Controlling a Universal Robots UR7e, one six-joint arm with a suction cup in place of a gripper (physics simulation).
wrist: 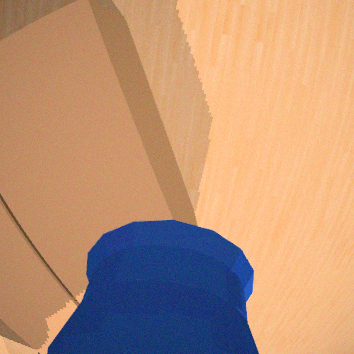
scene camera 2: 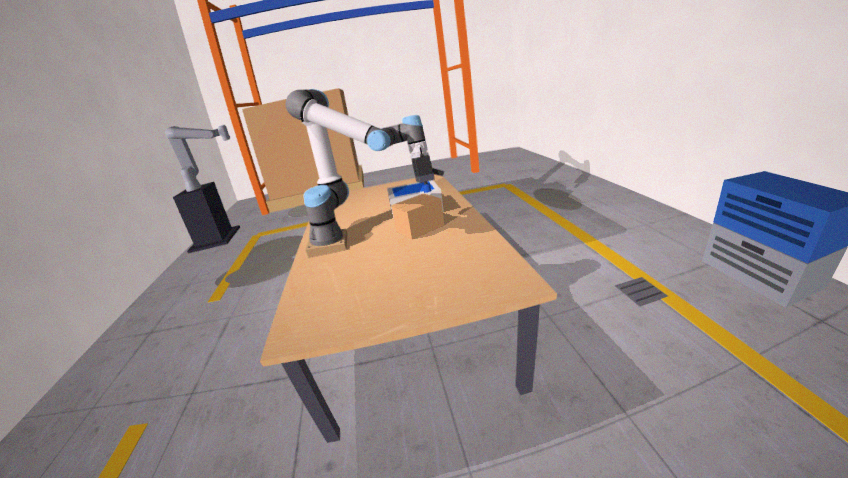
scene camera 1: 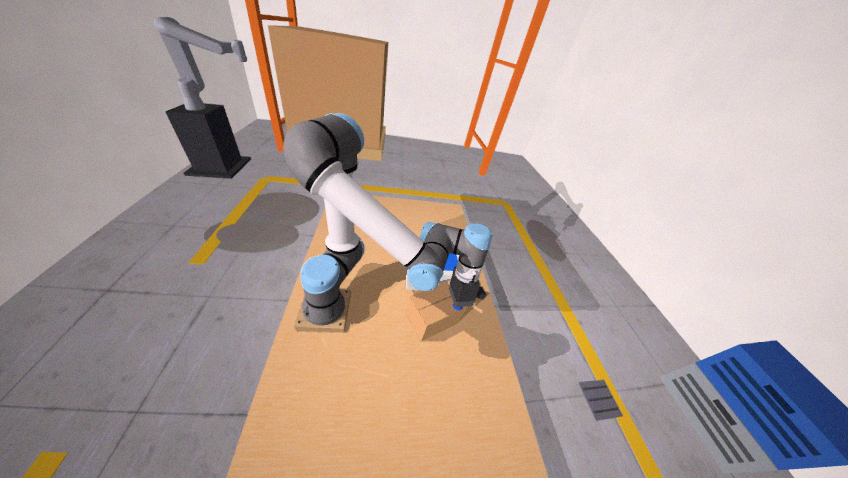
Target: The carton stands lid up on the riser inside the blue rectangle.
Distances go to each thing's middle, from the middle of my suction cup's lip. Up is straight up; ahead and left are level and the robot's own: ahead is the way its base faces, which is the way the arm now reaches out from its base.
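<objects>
The brown cardboard carton (scene camera 1: 430,312) is 130 mm below my suction cup, 50 mm behind it and 50 mm to the left of it.
</objects>
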